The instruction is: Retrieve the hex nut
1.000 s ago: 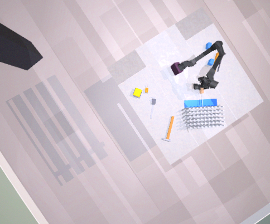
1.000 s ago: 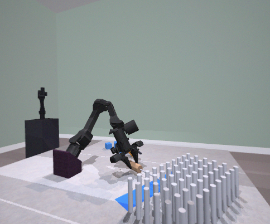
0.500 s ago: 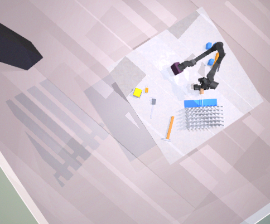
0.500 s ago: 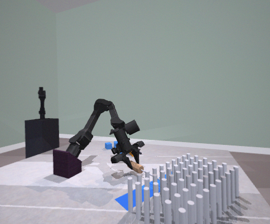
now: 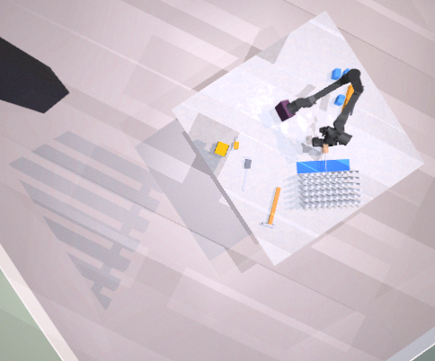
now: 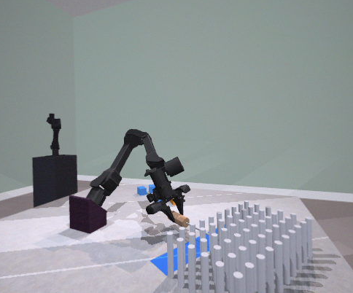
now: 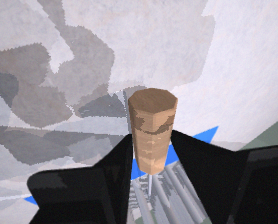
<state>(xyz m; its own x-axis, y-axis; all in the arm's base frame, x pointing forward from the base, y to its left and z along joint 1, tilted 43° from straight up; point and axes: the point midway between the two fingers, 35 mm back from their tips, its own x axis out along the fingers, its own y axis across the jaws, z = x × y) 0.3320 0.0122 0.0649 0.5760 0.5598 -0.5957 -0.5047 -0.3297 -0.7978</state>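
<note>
My gripper tip is now 11 cm short of the blue taped strip, 8 cm to the left of it and 4 cm above it. Also, from my gripper tip: orange bar (34 cm to the left, 14 cm behind, 2 cm below); then yellow block (56 cm to the right, 43 cm behind, 2 cm below).
</note>
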